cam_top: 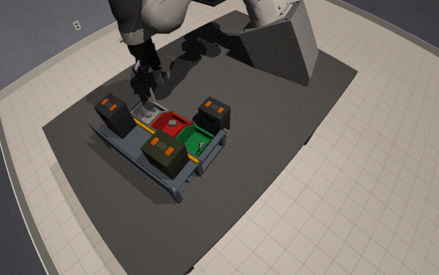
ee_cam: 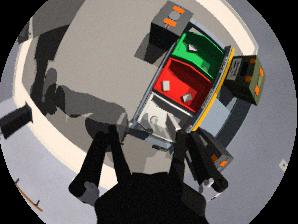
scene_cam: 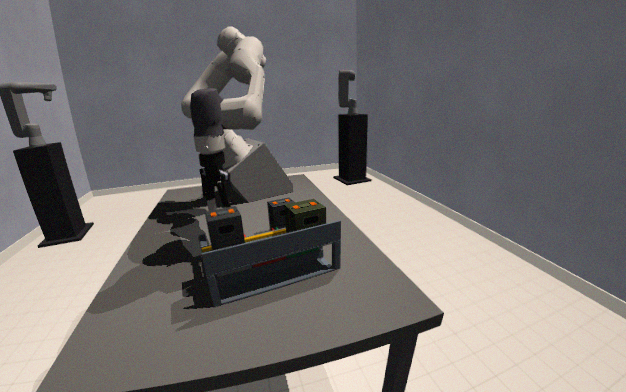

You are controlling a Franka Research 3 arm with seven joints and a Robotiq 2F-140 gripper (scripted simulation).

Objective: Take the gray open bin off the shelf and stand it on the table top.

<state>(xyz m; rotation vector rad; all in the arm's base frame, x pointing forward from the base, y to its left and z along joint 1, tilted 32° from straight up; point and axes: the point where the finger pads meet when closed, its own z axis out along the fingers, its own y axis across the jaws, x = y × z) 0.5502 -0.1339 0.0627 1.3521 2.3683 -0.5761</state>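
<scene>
The gray open bin lies 11 cm below my hand and 8 cm ahead of it. The rest, counted from my hand: red bin 11 cm to the left, 11 cm below, 7 cm ahead; then green bin 22 cm to the left, 11 cm below, 7 cm ahead; then yellow rail 13 cm ahead, 12 cm to the left, 4 cm below.
</scene>
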